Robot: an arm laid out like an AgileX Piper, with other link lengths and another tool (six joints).
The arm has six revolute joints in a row. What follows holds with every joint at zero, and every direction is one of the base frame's.
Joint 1 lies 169.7 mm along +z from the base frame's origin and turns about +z.
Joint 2 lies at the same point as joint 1 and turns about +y.
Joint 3 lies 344.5 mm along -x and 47.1 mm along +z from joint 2 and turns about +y.
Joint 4 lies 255.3 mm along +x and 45.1 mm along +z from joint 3 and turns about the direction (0.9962, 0, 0.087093).
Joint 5 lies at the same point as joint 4 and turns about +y.
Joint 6 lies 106.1 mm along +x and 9.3 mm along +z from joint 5 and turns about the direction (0.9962, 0, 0.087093).
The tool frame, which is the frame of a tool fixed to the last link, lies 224.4 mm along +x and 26 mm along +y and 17.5 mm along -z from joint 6; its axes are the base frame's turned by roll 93.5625, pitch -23.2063 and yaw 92.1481 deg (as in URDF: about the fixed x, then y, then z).
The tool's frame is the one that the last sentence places.
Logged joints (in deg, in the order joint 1, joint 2, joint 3, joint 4, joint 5, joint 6), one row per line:
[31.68, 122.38, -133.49, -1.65, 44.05, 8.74]
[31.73, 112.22, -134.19, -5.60, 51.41, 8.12]
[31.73, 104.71, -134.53, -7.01, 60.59, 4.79]
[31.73, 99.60, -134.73, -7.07, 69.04, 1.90]
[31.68, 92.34, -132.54, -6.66, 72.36, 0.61]
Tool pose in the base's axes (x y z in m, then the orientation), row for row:
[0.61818, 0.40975, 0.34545, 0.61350, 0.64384, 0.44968, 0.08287]
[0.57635, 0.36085, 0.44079, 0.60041, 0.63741, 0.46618, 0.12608]
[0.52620, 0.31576, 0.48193, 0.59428, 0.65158, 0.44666, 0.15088]
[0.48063, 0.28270, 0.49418, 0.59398, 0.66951, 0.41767, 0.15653]
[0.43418, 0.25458, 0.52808, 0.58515, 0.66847, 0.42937, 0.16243]
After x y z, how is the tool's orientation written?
As a quaternion, x y z w.
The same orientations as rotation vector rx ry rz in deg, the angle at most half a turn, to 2 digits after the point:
[104.96, 110.15, 76.93]
[100.18, 106.35, 77.78]
[97.78, 107.20, 73.49]
[97.42, 109.81, 68.50]
[95.66, 109.28, 70.19]

